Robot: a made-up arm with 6 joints. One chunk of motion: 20 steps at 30 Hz.
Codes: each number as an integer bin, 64 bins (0 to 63) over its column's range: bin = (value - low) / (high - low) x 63, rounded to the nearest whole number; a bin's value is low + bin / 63 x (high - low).
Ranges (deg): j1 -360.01..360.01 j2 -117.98..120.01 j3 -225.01..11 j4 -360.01..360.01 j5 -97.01..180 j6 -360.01..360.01
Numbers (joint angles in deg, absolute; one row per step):
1: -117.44 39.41 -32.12 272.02 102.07 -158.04
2: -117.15 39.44 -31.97 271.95 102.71 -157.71
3: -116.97 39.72 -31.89 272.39 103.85 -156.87
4: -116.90 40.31 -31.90 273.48 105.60 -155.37
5: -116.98 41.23 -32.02 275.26 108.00 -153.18
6: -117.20 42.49 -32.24 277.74 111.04 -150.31
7: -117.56 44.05 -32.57 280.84 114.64 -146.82
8: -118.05 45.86 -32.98 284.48 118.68 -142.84
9: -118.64 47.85 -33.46 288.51 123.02 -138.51
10: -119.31 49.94 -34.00 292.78 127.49 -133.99
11: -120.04 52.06 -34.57 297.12 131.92 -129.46
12: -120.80 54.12 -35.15 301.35 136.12 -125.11
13: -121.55 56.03 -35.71 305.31 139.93 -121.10
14: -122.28 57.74 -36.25 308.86 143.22 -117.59
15: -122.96 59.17 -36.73 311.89 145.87 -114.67
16: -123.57 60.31 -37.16 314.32 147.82 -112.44
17: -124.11 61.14 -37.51 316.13 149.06 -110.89
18: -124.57 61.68 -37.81 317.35 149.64 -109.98
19: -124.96 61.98 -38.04 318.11 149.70 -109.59
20: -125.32 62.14 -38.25 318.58 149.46 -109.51
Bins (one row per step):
1: 21 42 51 55 45 18
2: 21 42 52 55 45 18
3: 21 42 52 55 46 18
4: 21 42 52 55 46 18
5: 21 42 52 56 47 18
6: 21 42 51 56 47 18
7: 21 43 51 56 48 19
8: 21 43 51 56 49 19
9: 21 44 51 57 50 19
10: 21 44 51 57 51 20
11: 21 45 51 57 52 20
12: 21 46 51 58 53 21
13: 21 46 51 58 54 21
14: 21 47 50 59 55 21
15: 21 47 50 59 55 21
16: 21 47 50 59 56 22
17: 21 47 50 59 56 22
18: 21 48 50 59 56 22
19: 21 48 50 59 56 22
20: 21 48 50 59 56 22

